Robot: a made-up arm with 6 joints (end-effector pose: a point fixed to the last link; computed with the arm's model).
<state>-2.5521 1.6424 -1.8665 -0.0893 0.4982 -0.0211</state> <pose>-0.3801 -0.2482 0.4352 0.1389 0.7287 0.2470 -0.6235</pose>
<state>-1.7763 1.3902 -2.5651 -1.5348 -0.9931 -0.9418</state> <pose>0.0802 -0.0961 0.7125 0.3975 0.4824 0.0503 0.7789</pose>
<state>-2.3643 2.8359 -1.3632 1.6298 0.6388 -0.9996</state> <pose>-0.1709 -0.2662 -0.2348 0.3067 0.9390 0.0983 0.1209</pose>
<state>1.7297 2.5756 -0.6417 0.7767 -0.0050 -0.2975</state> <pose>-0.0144 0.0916 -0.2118 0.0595 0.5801 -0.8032 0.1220</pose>
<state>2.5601 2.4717 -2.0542 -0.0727 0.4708 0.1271</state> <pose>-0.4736 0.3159 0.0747 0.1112 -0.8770 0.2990 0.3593</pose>
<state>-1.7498 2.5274 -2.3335 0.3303 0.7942 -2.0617</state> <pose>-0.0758 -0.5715 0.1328 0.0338 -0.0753 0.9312 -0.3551</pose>
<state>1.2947 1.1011 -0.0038 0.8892 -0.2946 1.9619</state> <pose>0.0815 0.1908 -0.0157 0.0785 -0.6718 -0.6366 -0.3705</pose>
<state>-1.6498 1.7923 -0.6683 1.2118 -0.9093 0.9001</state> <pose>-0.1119 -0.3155 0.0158 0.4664 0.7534 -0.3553 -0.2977</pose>
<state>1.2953 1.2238 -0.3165 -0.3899 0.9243 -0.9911</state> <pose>0.0837 0.1651 0.0054 0.0623 0.9431 -0.2873 0.1552</pose>
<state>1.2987 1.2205 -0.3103 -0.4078 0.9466 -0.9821</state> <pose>0.0843 0.1614 0.0056 0.0720 0.9415 -0.2847 0.1652</pose>
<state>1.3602 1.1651 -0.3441 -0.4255 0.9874 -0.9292</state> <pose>0.0795 0.1785 0.0253 0.0360 0.9409 -0.2852 0.1788</pose>
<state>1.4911 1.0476 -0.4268 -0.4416 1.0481 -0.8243</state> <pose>0.0606 0.2133 0.0732 0.0569 -0.9379 0.2906 -0.1805</pose>
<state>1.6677 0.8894 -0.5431 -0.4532 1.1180 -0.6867</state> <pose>0.0231 0.2405 0.1468 0.1823 -0.9257 0.2997 -0.1414</pose>
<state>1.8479 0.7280 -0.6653 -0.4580 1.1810 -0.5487</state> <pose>-0.0181 0.2392 0.2272 0.2945 -0.9027 0.3085 -0.0566</pose>
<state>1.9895 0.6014 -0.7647 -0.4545 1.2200 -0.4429</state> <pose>-0.0440 0.2179 0.2904 0.3636 -0.8766 0.3125 0.0405</pose>
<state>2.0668 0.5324 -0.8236 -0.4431 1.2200 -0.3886</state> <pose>-0.0548 0.2005 0.3259 0.3959 -0.8573 0.3095 0.1120</pose>
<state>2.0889 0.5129 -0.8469 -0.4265 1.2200 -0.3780</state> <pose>-0.0580 0.1939 0.3375 0.4010 -0.8519 0.3067 0.1390</pose>
